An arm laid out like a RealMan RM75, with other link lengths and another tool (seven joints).
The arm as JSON. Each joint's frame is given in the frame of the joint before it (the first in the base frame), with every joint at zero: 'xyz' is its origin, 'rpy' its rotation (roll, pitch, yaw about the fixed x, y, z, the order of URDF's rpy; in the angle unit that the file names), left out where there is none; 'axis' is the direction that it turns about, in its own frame. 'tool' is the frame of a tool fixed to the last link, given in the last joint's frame.
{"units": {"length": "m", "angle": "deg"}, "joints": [
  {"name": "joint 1", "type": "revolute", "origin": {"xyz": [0.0, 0.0, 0.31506]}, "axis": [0.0, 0.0, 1.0]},
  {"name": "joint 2", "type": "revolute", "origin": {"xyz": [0.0, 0.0, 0.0], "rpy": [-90.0, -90.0, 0.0]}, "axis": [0.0, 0.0, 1.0]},
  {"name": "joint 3", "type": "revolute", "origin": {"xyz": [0.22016, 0.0, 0.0], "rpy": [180.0, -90.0, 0.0]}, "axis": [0.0, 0.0, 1.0]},
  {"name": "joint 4", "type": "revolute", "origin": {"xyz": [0.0, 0.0, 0.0], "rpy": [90.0, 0.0, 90.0]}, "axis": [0.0, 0.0, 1.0]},
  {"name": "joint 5", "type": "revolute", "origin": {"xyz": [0.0, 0.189, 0.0], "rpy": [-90.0, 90.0, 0.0]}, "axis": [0.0, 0.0, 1.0]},
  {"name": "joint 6", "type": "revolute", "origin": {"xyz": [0.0, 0.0, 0.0], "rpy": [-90.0, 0.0, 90.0]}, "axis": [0.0, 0.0, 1.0]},
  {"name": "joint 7", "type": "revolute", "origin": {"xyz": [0.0, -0.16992, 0.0], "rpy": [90.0, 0.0, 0.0]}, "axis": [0.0, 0.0, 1.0]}
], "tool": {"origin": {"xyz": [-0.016, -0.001, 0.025], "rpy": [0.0, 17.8, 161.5]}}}
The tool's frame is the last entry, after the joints.
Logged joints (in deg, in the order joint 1, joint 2, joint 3, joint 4, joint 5, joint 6, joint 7), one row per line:
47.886 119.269 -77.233 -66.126 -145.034 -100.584 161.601
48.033 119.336 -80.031 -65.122 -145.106 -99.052 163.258
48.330 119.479 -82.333 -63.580 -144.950 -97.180 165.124
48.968 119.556 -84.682 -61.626 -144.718 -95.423 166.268
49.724 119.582 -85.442 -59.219 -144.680 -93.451 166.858
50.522 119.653 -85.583 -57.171 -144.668 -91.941 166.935
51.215 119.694 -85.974 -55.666 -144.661 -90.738 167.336
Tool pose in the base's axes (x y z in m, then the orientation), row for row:
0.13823 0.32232 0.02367 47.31 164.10 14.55
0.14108 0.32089 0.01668 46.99 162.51 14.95
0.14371 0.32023 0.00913 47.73 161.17 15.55
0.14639 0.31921 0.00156 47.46 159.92 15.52
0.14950 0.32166 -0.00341 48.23 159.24 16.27
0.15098 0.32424 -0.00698 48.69 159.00 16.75
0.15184 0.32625 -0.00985 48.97 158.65 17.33
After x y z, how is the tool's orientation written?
As a rotation vector, in degrees.
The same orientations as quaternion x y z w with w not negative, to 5 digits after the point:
0.27524 0.95470 0.08465 0.07496
0.27560 0.95315 0.08768 0.08866
0.28140 0.95021 0.09168 0.09752
0.28161 0.94891 0.09209 0.10857
0.28669 0.94656 0.09671 0.11167
0.28950 0.94536 0.09959 0.11208
0.29144 0.94419 0.10314 0.11374

